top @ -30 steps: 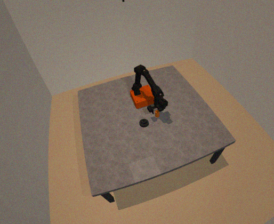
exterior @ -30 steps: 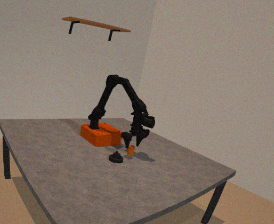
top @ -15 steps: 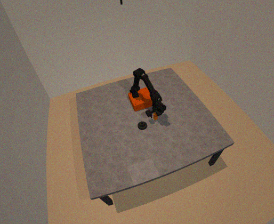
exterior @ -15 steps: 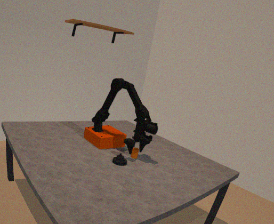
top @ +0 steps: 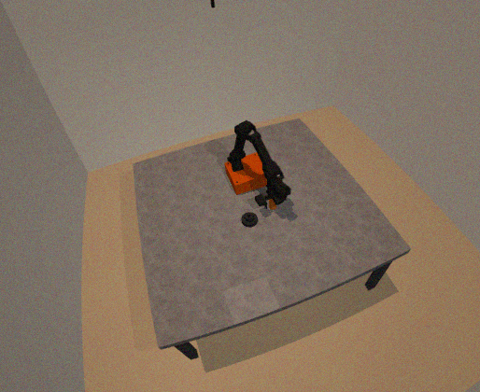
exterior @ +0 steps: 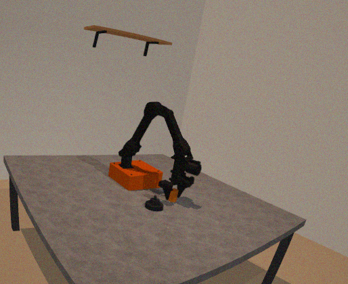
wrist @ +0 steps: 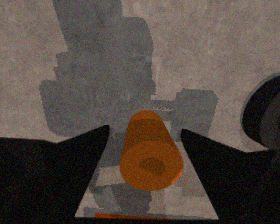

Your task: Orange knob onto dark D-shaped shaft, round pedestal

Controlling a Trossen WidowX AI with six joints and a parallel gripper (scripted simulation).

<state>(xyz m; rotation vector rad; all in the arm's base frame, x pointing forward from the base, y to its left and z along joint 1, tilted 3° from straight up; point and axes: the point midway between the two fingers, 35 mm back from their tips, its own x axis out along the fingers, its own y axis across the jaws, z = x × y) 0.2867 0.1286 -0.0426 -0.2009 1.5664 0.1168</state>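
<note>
The dark round pedestal is 15 cm to the right of my gripper tip, 6 cm ahead of it and 2 cm above it. Also, from my gripper tip: orange knob (2 cm above).
</note>
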